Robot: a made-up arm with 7 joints.
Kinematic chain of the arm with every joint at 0, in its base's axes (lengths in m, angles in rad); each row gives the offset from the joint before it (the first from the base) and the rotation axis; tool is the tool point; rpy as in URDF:
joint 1: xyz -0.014 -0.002 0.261 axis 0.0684 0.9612 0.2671
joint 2: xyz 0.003 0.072 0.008 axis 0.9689 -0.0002 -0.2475
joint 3: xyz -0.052 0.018 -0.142 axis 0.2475 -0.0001 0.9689
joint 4: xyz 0.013 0.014 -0.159 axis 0.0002 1 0
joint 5: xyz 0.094 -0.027 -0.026 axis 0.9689 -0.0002 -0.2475
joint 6: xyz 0.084 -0.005 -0.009 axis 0.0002 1 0
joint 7: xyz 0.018 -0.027 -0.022 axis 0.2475 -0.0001 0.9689
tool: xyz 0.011 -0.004 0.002 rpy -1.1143 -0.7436 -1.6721
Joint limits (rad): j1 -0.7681..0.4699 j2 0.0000..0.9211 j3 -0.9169..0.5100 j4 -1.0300..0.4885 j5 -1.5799..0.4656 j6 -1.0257..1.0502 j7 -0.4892..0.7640
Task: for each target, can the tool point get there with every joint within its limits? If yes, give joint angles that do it. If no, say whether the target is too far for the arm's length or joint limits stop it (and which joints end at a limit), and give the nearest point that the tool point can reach.
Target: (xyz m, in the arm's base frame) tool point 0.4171 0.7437 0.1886
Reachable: no: too far | nearest point 0.3010 0.4193 0.1672 | short by 0.345 m
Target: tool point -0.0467 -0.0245 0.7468
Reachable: no: joint limits stop it (at a limit: joint 1, joint 2, joint 3, joint 5) | nearest point 0.1065 0.1841 0.3328 | short by 0.488 m
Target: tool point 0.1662 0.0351 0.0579
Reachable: yes | joints -0.4872 0.7186 -0.7575 -0.4990 -0.1735 -0.5973 0.4636
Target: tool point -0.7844 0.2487 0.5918
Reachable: no: too far | nearest point -0.1134 0.1019 0.1278 | short by 0.829 m
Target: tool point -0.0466 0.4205 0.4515
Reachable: no: joint limits stop it (at a limit: joint 1, joint 2, joint 3, joint 5, joint 6) | nearest point 0.1364 0.2213 0.3524 | short by 0.288 m
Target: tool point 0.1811 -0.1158 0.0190
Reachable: yes | joints -0.4362 0.0898 -0.7013 -0.0347 -0.3700 -0.4895 -0.0240
